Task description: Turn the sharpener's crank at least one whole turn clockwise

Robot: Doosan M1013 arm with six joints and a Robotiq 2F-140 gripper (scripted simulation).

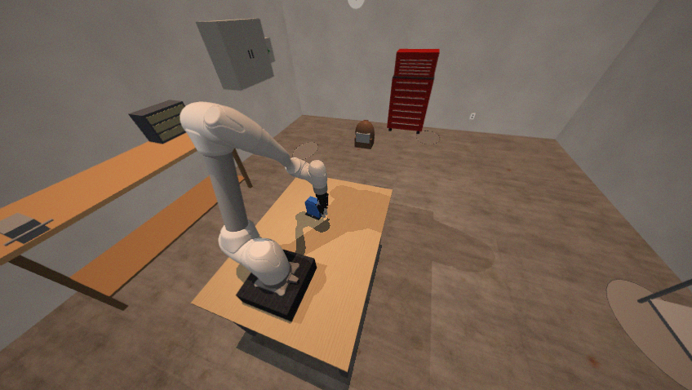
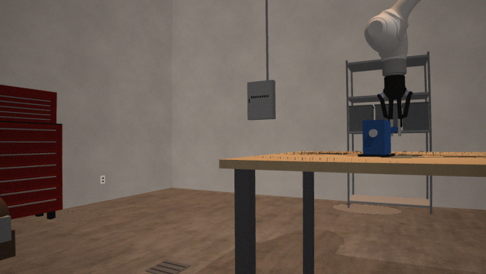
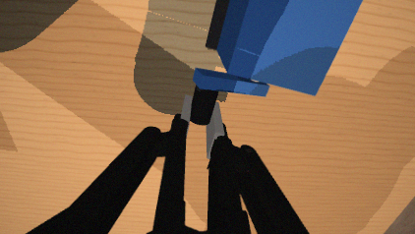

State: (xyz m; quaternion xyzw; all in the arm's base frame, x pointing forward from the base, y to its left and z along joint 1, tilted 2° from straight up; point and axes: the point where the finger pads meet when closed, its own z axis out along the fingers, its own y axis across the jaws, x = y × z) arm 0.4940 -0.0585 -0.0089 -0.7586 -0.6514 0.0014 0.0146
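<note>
Right now the sharpener crank is 20 mm to the left of my hand, 10 mm below it and 10 mm ahead of it.
</note>
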